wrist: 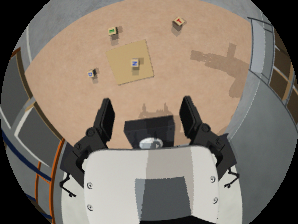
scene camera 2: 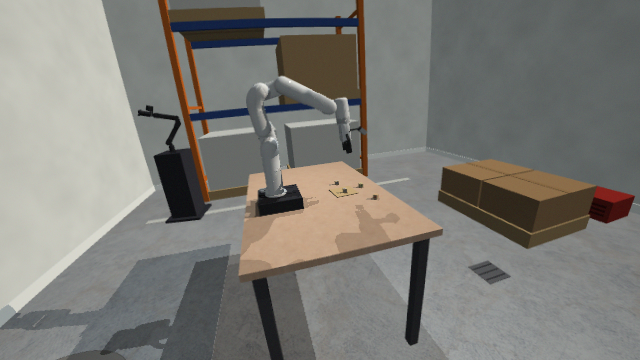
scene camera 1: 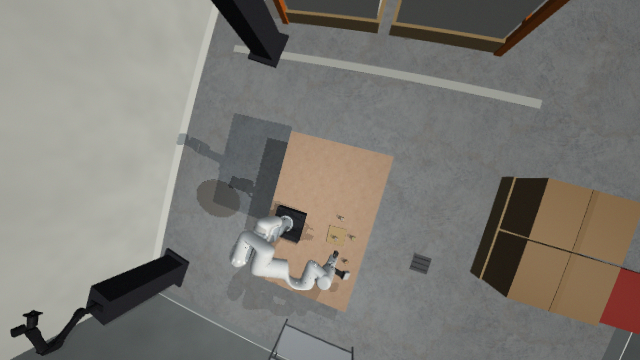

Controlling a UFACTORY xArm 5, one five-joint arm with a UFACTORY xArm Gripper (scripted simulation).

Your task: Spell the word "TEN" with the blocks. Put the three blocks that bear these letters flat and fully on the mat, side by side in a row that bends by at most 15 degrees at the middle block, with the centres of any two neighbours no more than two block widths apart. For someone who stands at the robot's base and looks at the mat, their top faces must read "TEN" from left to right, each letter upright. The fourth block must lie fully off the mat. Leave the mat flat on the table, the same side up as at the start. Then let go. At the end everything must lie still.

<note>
I see my gripper (wrist: pixel 147 105) and a tan mat (wrist: pixel 119 58).
</note>
